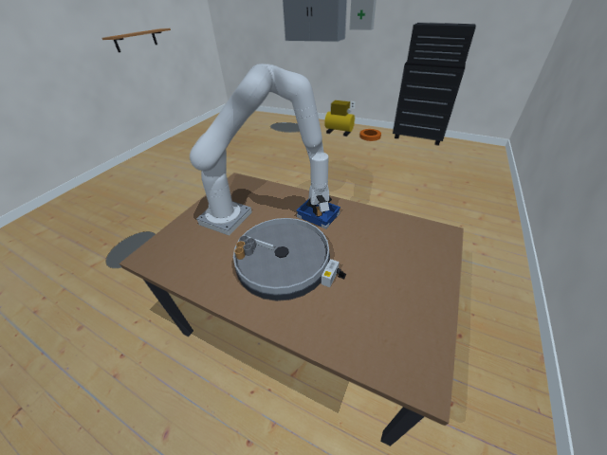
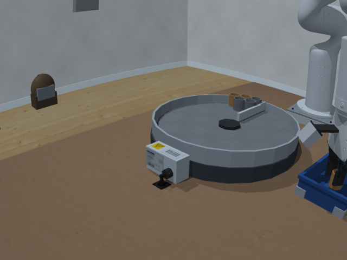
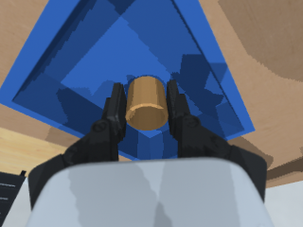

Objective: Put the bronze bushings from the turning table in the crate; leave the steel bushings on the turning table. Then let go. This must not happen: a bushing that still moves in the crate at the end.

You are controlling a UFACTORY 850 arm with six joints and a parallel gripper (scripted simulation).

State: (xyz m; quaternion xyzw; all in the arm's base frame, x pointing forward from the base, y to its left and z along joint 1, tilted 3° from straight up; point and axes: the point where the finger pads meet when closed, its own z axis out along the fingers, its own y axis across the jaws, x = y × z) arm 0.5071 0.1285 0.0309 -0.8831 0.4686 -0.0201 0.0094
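The blue crate lies 3 cm below my hand, 1 cm to the left of it and 1 cm behind it. Also, from my hand: grey turning table 34 cm to the right, 9 cm behind.
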